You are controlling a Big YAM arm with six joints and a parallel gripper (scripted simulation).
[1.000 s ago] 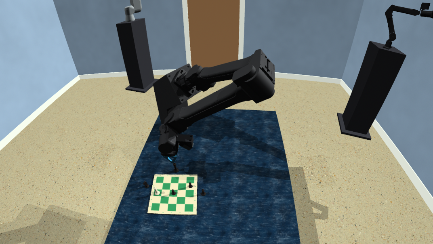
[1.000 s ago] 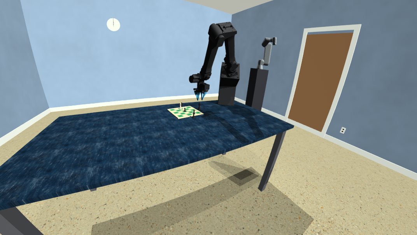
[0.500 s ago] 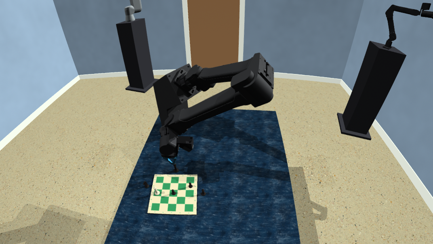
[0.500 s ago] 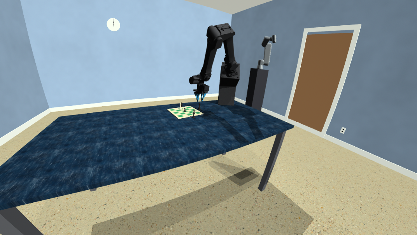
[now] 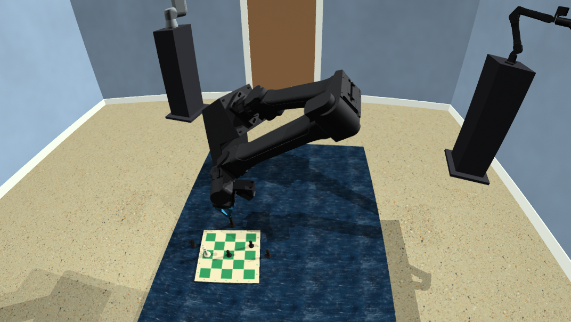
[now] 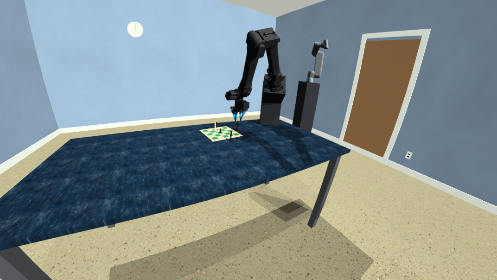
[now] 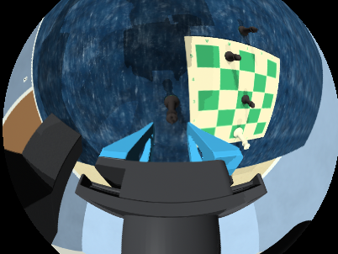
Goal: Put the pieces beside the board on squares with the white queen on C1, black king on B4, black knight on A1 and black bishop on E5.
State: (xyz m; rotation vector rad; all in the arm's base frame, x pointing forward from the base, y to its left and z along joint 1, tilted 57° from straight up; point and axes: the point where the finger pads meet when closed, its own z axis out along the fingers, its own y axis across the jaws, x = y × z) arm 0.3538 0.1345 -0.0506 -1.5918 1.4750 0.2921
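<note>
My hand is 5 cm above the black king. The rest, counted from my hand: white queen 16 cm ahead, 2 cm to the right, 5 cm below; then cream board 13 cm ahead, 5 cm to the left, 8 cm below.
</note>
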